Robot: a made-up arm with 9 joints.
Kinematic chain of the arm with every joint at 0, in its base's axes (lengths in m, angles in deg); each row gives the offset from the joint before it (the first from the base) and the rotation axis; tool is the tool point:
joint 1: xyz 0 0 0.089 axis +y
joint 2: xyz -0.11 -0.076 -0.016 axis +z
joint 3: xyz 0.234 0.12 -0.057 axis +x
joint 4: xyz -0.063 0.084 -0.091 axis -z
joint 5: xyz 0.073 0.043 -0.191 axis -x
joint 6: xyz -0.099 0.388 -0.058 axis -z
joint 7: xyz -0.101 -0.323 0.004 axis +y
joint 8: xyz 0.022 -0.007 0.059 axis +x
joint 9: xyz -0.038 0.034 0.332 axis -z
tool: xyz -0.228 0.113 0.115
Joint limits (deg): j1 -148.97..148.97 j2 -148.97..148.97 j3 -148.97..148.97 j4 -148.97..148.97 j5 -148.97..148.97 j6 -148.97..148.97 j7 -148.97..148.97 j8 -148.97..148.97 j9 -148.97..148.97
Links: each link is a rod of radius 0.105 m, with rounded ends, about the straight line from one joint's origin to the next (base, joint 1, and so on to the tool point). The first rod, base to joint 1, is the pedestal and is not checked.
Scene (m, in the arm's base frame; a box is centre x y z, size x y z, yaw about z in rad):
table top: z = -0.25
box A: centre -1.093 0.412 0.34 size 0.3 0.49 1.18 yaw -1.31
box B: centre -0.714 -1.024 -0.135 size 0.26 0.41 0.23 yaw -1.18
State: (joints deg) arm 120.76 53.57 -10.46 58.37 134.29 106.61 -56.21 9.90 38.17
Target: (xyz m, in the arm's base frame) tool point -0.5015 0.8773 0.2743
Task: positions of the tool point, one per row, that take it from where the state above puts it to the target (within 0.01 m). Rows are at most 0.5 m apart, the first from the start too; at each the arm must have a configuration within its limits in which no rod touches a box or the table.
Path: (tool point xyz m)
1: -1.0020 -0.1249 0.9554
2: -0.8232 0.2367 1.1655
3: -0.4706 0.4849 1.2740
4: -0.0583 0.5731 1.2456
5: 0.2971 0.5107 1.0955
6: 0.0771 0.7305 0.9965
7: -0.1490 0.8755 0.8036
8: -0.3491 0.9250 0.5488
9: -0.5015 0.8773 0.2742

